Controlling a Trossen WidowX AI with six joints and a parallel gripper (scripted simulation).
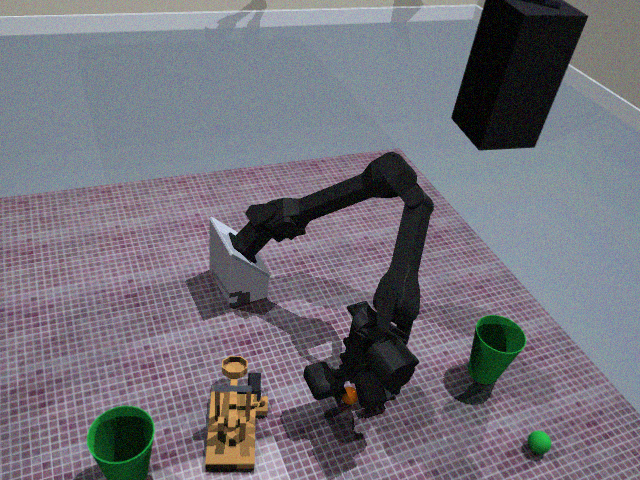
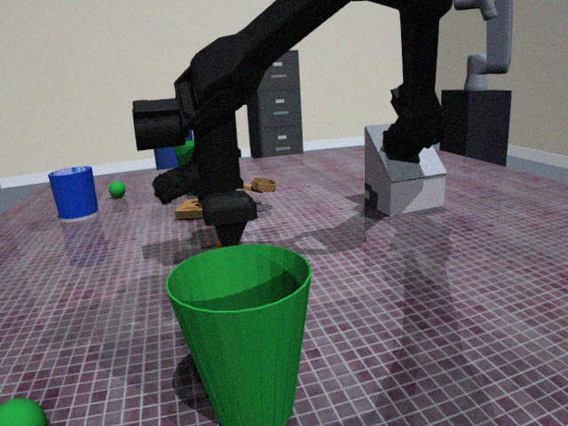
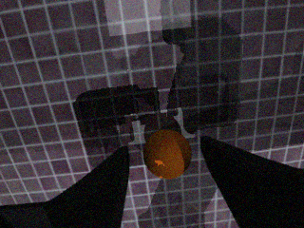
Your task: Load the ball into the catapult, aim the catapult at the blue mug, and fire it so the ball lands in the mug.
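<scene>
My gripper tip is now 200 mm to the left of the catapult, 40 mm below it and 20 mm past it. From my gripper tip the other things lie so: blue mug: 320 mm ahead, 300 mm to the right, 20 mm above; orange ball: right at my gripper tip.
</scene>
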